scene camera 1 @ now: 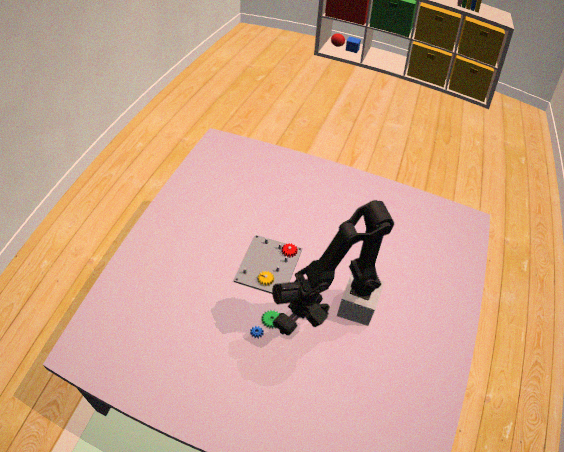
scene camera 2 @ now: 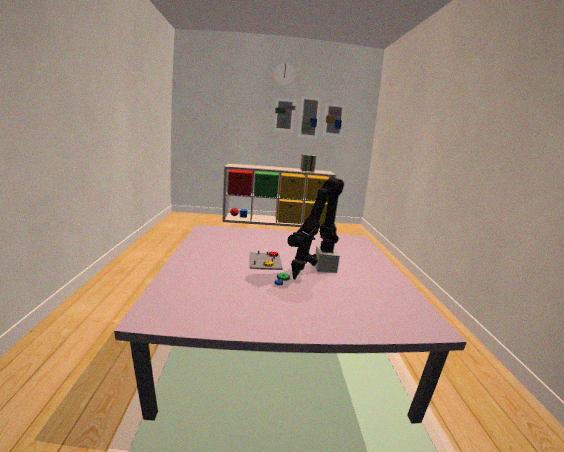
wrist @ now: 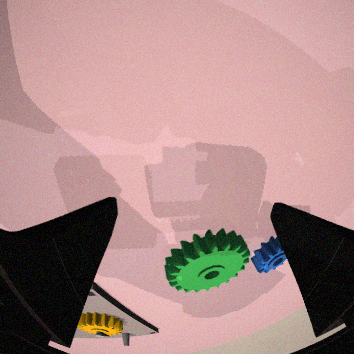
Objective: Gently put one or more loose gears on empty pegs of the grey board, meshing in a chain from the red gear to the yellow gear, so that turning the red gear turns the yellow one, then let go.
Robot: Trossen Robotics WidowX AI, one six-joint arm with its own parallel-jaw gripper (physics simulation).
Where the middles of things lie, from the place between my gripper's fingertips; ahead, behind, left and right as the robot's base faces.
Labels:
My gripper is now 6 cm short of the green gear [wrist: 207, 261]. The rest, counted from my hand: yellow gear [wrist: 108, 324] 14 cm ahead, 13 cm to the right, 1 cm above; grey board [scene camera 1: 260, 257] 16 cm ahead, 19 cm to the right, 1 cm below; blue gear [wrist: 270, 254] 8 cm ahead, 7 cm to the left.

